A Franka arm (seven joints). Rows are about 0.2 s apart.
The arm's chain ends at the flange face. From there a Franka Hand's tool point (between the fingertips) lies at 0.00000 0.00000 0.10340 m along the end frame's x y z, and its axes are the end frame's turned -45 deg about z.
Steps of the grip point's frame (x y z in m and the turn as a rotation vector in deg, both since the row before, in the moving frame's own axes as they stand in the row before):
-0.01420 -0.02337 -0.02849 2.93 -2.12 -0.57
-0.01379 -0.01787 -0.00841 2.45 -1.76 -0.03
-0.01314 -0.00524 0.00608 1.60 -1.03 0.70
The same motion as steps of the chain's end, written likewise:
-0.02012 -0.00548 -0.02828 0.57 -3.57 -0.57
-0.01702 -0.00201 -0.00827 0.49 -2.98 -0.03
-0.00965 0.00633 0.00614 0.40 -1.86 0.70

